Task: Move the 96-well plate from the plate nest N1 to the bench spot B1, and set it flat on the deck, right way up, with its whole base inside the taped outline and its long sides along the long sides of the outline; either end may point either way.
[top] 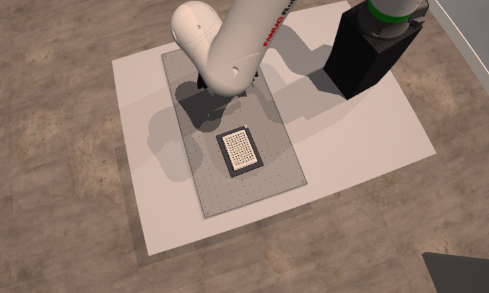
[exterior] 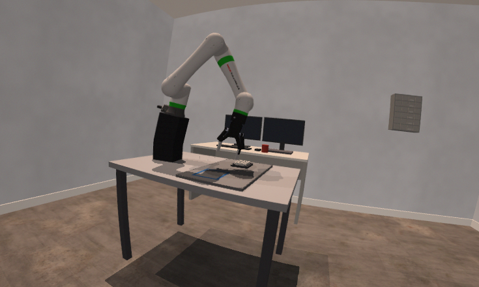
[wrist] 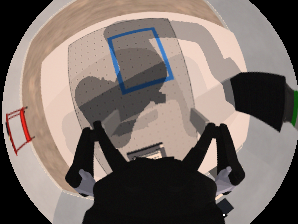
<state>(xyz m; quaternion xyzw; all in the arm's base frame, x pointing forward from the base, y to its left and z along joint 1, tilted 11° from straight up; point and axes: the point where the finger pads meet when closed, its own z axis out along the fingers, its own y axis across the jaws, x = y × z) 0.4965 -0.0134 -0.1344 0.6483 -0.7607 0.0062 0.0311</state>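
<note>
The white 96-well plate lies 30 mm ahead of my hand, 200 mm to the left of it and 80 mm below it. From my hand the other things lie so: dark plate nest N1 (30 mm ahead, 200 mm to the left, 90 mm below).
</note>
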